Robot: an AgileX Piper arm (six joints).
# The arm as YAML. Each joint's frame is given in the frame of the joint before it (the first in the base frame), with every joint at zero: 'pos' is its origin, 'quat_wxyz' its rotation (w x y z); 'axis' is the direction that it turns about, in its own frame. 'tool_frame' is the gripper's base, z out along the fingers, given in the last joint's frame.
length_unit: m
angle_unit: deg
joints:
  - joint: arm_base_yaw
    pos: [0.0, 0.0, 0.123]
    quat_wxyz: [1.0, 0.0, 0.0, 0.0]
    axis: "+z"
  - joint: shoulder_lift
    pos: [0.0, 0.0, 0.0]
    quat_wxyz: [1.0, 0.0, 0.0, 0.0]
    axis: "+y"
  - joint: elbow
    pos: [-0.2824, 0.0, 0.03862]
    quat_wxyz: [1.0, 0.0, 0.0, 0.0]
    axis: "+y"
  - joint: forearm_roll
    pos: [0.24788, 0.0, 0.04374]
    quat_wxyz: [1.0, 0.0, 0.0, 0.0]
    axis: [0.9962, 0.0, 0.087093]
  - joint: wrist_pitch
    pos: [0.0, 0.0, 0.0]
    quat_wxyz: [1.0, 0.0, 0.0, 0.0]
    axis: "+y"
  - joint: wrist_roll
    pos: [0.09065, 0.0, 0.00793]
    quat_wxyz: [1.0, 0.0, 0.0, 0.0]
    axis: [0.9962, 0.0, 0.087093]
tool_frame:
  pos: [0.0, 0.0, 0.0]
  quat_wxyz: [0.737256, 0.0, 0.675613, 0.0]
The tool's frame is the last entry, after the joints.
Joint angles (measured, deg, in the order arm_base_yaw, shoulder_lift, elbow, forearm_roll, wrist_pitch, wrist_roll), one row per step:
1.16 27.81 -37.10 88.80 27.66 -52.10
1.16 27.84 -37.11 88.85 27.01 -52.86
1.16 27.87 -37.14 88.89 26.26 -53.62
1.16 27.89 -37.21 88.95 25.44 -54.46
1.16 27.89 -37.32 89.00 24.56 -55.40
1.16 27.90 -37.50 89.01 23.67 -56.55
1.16 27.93 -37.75 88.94 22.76 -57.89
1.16 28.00 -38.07 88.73 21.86 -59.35
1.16 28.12 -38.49 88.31 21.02 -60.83
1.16 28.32 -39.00 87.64 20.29 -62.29
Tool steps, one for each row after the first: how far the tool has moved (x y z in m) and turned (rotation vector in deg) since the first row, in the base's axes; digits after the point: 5 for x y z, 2 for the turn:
0.00059 -0.00090 0.00018 -0.44 -0.35 -0.78
0.00120 -0.00196 0.00048 -0.87 -0.71 -1.65
0.00173 -0.00312 0.00104 -1.33 -1.16 -2.61
0.00211 -0.00438 0.00185 -1.88 -1.69 -3.66
0.00241 -0.00566 0.00301 -2.65 -2.37 -4.77
0.00267 -0.00698 0.00448 -3.66 -3.17 -5.97
0.00299 -0.00830 0.00619 -4.91 -4.04 -7.23
0.00332 -0.00954 0.00826 -6.40 -4.97 -8.48
0.00382 -0.01063 0.01057 -8.14 -5.92 -9.68

